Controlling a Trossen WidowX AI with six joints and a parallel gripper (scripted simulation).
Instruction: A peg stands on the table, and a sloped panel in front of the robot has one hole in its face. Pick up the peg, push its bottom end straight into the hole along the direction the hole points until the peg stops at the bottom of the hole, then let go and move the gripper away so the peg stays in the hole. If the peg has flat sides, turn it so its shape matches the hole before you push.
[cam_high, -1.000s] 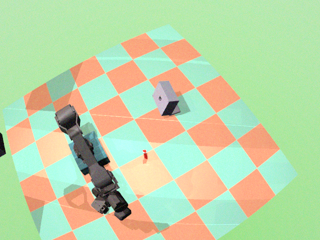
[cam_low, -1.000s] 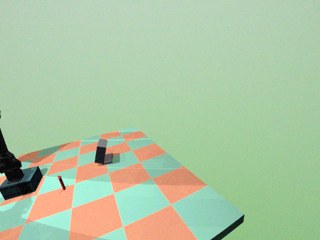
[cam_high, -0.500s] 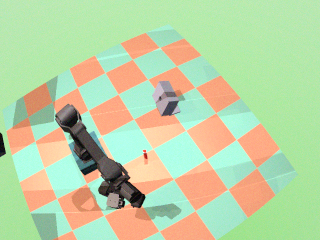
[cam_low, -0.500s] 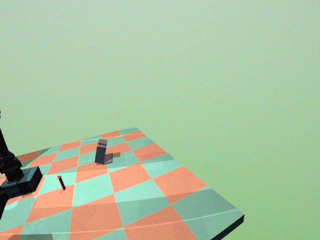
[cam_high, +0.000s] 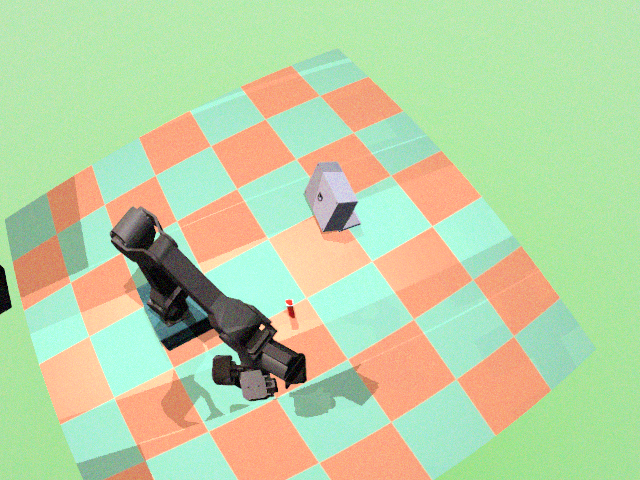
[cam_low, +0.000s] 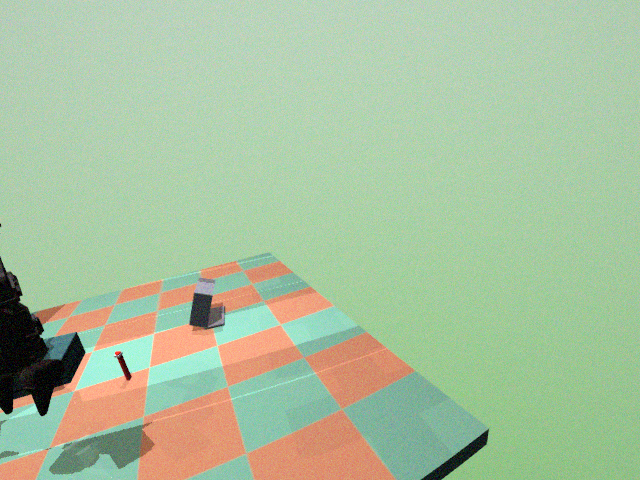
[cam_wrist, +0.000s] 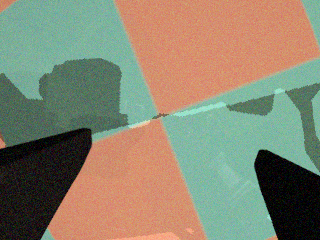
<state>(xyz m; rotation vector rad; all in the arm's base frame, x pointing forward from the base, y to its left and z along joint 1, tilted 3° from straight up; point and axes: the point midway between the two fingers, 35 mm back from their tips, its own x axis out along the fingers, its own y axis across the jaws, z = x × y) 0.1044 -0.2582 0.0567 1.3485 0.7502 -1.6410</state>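
Right now the red peg is 150 mm to the left of my gripper tip, 140 mm ahead of it and 30 mm below it. From my gripper tip the other things lie so: grey sloped panel (360 mm to the left, 360 mm ahead, 20 mm below).
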